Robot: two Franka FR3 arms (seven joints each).
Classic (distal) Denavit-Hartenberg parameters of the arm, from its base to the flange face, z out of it. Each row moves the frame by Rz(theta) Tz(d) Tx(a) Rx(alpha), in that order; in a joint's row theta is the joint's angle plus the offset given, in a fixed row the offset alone. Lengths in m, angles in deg.
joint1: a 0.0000  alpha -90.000  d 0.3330  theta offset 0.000
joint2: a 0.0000  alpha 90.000  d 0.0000  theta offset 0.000
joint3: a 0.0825  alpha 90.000  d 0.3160  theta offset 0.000
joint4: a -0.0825  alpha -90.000  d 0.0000  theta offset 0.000
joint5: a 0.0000  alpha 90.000  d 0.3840  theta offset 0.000
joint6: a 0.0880  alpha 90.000  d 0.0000  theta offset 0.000
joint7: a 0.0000  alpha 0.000  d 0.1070  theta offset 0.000
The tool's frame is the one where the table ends.
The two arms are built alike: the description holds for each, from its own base.
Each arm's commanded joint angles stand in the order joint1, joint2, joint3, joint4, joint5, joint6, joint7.
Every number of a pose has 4 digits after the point.
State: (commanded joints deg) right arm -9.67 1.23 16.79 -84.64 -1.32 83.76 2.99; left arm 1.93 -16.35 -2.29 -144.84 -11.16 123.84 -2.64
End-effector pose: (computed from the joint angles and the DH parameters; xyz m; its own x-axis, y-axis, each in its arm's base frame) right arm 0.5464 0.0636 0.6474 0.9970 0.0696 -0.0350 0.0703 -0.9974 0.0186; left arm 0.4216 -0.0101 0.3717 0.9842 0.1493 -0.0947 0.1614 -0.9774 0.1362
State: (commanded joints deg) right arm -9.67 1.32 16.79 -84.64 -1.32 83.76 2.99; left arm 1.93 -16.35 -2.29 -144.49 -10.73 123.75 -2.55
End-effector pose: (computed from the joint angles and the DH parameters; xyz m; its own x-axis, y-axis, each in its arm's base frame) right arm 0.5469 0.0635 0.6466 0.9969 0.0696 -0.0365 0.0703 -0.9974 0.0183; left arm 0.4231 -0.0099 0.3741 0.9856 0.1435 -0.0892 0.1544 -0.9792 0.1315
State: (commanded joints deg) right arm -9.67 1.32 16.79 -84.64 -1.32 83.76 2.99; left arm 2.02 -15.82 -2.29 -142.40 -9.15 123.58 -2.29
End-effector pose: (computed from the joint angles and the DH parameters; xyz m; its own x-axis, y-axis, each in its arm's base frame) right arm 0.5469 0.0635 0.6466 0.9969 0.0696 -0.0365 0.0703 -0.9974 0.0183; left arm 0.4333 -0.0084 0.3857 0.9902 0.1248 -0.0619 0.1313 -0.9847 0.1145
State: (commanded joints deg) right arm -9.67 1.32 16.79 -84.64 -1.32 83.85 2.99; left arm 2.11 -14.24 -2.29 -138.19 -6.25 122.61 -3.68
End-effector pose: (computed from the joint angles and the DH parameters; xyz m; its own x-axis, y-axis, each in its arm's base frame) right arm 0.5470 0.0635 0.6467 0.9970 0.0697 -0.0349 0.0703 -0.9974 0.0182; left arm 0.4525 -0.0062 0.4046 0.9922 0.1208 -0.0308 0.1228 -0.9893 0.0787
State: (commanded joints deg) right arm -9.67 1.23 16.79 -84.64 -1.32 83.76 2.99; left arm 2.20 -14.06 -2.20 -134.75 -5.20 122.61 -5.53
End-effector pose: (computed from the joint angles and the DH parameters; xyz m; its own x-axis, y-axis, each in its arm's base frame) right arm 0.5464 0.0636 0.6474 0.9970 0.0696 -0.0350 0.0703 -0.9974 0.0186; left arm 0.4672 -0.0042 0.4306 0.9890 0.1455 0.0251 0.1434 -0.9871 0.0714
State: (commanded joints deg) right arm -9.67 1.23 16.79 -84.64 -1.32 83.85 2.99; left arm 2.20 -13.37 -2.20 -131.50 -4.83 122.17 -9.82
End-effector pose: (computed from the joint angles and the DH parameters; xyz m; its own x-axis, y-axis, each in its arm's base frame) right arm 0.5465 0.0636 0.6476 0.9970 0.0696 -0.0334 0.0703 -0.9974 0.0185; left arm 0.4801 -0.0042 0.4507 0.9750 0.2146 0.0569 0.2101 -0.9747 0.0762
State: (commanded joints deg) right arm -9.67 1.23 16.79 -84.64 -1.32 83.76 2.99; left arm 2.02 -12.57 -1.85 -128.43 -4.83 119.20 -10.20
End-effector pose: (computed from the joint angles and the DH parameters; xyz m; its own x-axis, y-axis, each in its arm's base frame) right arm 0.5464 0.0636 0.6474 0.9970 0.0696 -0.0350 0.0703 -0.9974 0.0186; left arm 0.4875 -0.0034 0.4645 0.9745 0.2202 0.0438 0.2164 -0.9732 0.0777
